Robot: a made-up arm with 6 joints. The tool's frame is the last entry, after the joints.
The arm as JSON. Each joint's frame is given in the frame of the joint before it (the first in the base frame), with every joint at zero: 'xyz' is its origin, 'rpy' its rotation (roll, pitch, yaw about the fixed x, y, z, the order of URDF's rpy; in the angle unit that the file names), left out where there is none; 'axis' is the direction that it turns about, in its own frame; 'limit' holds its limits. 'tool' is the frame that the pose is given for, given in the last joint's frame.
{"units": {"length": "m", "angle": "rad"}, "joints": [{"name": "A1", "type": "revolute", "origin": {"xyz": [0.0, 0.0, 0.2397]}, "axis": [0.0, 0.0, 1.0], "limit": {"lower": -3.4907, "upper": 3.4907}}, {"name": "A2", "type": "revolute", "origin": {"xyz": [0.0, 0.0, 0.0], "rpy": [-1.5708, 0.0, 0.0]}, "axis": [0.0, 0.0, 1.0], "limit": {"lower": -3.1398, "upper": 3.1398}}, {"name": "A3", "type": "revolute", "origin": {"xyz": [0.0, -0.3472, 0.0], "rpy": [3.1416, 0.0, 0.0]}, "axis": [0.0, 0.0, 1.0], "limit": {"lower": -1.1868, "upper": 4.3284}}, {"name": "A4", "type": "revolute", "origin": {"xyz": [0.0, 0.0, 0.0], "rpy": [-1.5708, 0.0, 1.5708]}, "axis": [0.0, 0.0, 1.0], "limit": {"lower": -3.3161, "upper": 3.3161}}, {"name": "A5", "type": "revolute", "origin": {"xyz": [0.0, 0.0, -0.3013], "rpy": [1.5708, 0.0, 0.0]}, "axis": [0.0, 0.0, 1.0], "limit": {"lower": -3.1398, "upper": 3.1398}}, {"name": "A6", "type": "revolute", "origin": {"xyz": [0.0, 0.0, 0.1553], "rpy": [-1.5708, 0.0, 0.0]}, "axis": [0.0, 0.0, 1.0], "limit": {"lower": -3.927, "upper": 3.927}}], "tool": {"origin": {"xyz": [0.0, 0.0, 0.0], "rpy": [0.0, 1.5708, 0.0]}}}
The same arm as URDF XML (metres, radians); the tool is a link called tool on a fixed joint. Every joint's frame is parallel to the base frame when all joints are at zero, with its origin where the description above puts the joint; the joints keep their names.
<robot name="arm">
<joint name="A1" type="revolute"><parent link="base_link"/><child link="link1"/><origin xyz="0 0 0.2397" rpy="0 0 0"/><axis xyz="0 0 1"/><limit lower="-3.4907" upper="3.4907"/></joint>
<joint name="A2" type="revolute"><parent link="link1"/><child link="link2"/><origin xyz="0 0 0" rpy="0 0 0"/><axis xyz="0 1 0"/><limit lower="-3.1398" upper="3.1398"/></joint>
<joint name="A3" type="revolute"><parent link="link2"/><child link="link3"/><origin xyz="0 0 0.3472" rpy="0 0 0"/><axis xyz="0 -1 0"/><limit lower="-1.1868" upper="4.3284"/></joint>
<joint name="A4" type="revolute"><parent link="link3"/><child link="link4"/><origin xyz="0 0 0" rpy="0 0 0"/><axis xyz="-1 0 0"/><limit lower="-3.3161" upper="3.3161"/></joint>
<joint name="A5" type="revolute"><parent link="link4"/><child link="link5"/><origin xyz="0.3013 0 0" rpy="0 0 0"/><axis xyz="0 -1 0"/><limit lower="-3.1398" upper="3.1398"/></joint>
<joint name="A6" type="revolute"><parent link="link5"/><child link="link6"/><origin xyz="0 -0.1553 0" rpy="0 0 0"/><axis xyz="-1 0 0"/><limit lower="-3.927" upper="3.927"/></joint>
<joint name="tool_joint" type="fixed"><parent link="link6"/><child link="tool"/><origin xyz="0 0 0" rpy="0 0 0"/></joint>
<link name="base_link"/>
<link name="link1"/>
<link name="link2"/>
<link name="link3"/>
<link name="link4"/>
<link name="link5"/>
<link name="link6"/>
<link name="tool"/>
</robot>

